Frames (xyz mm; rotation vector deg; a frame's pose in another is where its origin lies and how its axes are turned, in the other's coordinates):
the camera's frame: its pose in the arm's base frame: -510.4 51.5 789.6 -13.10 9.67 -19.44
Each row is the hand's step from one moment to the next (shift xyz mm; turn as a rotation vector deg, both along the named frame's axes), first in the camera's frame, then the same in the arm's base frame.
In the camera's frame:
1: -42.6 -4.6 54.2 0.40 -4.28 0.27
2: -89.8 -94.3 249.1 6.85 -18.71 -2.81
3: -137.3 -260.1 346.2 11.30 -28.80 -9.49
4: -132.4 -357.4 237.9 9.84 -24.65 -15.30
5: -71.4 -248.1 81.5 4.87 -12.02 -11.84
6: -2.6 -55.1 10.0 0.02 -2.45 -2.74
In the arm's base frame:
1: -30.1 21.0 58.5 -0.90 -4.01 1.28
2: -62.4 -7.3 274.0 0.01 -20.09 1.11
3: -138.3 -124.2 414.5 -0.32 -32.19 -3.34
4: -185.7 -236.1 334.2 -1.56 -28.99 -9.78
5: -126.7 -187.1 149.1 -1.58 -15.01 -8.98
6: -17.4 -47.7 23.7 -1.29 -2.78 -2.02

